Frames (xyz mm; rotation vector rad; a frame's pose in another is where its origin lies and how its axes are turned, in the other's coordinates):
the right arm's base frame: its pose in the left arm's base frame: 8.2 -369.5 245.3 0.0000 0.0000 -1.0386
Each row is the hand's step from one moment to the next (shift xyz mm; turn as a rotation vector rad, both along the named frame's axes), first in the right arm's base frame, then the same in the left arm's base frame.
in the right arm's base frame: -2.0 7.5 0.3 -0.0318 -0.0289 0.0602
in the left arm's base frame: 5.4 5.5 0.3 -0.0410 0.0127 0.0602
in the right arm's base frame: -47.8 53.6 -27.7 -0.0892 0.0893 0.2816
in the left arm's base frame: 21.9 68.4 -27.7 0.0317 0.1222 0.2816
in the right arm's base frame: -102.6 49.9 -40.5 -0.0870 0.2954 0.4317
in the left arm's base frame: -9.1 113.7 -40.5 0.2104 0.2249 0.4317
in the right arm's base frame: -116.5 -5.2 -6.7 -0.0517 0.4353 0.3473
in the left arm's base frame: -63.6 97.7 -6.7 0.3489 0.2654 0.3473
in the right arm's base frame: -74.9 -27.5 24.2 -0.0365 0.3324 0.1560
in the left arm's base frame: -61.7 50.6 24.2 0.2679 0.2001 0.1560
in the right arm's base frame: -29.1 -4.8 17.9 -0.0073 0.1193 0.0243
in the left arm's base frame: -18.9 22.6 17.9 0.0991 0.0668 0.0243
